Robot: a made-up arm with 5 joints.
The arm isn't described. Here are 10 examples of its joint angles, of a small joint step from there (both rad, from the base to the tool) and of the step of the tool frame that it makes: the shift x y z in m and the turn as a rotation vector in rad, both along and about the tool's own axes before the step.
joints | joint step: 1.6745 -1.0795 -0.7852 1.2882 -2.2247 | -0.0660 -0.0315 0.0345 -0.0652 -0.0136
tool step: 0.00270 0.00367 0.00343 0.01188 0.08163 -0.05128
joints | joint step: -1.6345 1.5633 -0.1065 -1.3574 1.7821 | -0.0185 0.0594 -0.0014 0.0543 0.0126
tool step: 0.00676 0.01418 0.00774 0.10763 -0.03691 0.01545
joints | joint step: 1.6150 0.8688 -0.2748 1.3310 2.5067 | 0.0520 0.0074 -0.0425 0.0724 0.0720
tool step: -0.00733 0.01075 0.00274 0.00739 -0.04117 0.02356
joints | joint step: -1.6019 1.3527 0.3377 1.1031 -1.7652 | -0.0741 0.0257 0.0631 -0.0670 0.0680
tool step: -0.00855 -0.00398 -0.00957 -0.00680 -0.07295 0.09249
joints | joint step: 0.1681 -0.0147 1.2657 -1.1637 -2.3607 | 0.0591 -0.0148 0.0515 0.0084 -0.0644
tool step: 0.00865 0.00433 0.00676 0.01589 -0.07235 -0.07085
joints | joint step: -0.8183 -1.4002 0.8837 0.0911 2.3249 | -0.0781 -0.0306 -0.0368 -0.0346 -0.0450
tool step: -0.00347 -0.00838 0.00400 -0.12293 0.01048 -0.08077
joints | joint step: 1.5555 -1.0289 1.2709 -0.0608 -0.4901 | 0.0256 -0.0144 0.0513 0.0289 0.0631
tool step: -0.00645 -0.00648 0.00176 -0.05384 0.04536 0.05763
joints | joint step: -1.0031 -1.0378 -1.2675 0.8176 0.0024 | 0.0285 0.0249 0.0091 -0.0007 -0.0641
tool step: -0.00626 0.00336 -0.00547 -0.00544 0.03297 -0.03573
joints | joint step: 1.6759 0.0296 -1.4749 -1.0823 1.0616 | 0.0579 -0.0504 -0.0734 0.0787 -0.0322
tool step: 0.00519 -0.01164 -0.01862 -0.01176 -0.06484 0.00010
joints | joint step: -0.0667 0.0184 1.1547 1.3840 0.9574 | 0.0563 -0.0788 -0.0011 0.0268 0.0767
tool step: -0.00702 0.00126 0.00017 -0.01616 -0.06844 0.04436
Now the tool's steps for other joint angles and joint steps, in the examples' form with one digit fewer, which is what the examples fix.
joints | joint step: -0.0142 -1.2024 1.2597 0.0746 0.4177 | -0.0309 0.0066 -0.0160 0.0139 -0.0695
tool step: 0.0025 0.0016 -0.0006 0.0304 -0.0058 -0.0654
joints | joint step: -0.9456 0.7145 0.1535 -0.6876 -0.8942 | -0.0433 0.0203 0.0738 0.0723 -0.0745
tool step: -0.0199 -0.0073 0.0049 -0.1149 0.1274 -0.0630
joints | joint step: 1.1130 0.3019 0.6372 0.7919 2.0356 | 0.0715 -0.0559 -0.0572 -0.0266 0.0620
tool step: -0.0143 0.0005 0.0127 -0.1287 0.0545 -0.0094
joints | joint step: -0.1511 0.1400 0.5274 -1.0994 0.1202 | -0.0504 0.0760 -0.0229 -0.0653 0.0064
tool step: -0.0097 0.0125 -0.0024 0.0446 -0.0156 -0.0150
